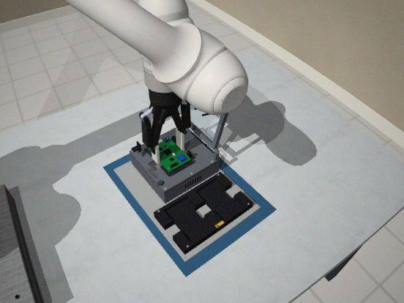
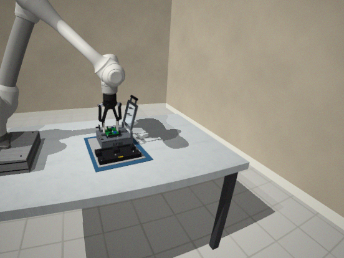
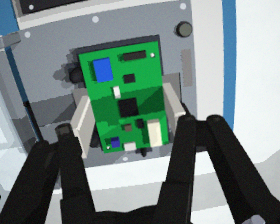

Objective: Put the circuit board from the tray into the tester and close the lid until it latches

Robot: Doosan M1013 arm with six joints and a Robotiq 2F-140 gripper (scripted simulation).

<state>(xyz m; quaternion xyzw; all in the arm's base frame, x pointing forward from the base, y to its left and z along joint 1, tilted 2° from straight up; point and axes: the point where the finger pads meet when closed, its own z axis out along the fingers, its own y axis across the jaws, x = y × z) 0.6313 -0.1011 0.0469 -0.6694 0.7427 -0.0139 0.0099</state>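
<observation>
Now: the green circuit board 20 mm below my hand. The rest, counted from my hand: latch hook (60 mm to the left, 60 mm behind, 10 mm below); tester lid (120 mm ahead, 80 mm above, 10 mm to the right).
</observation>
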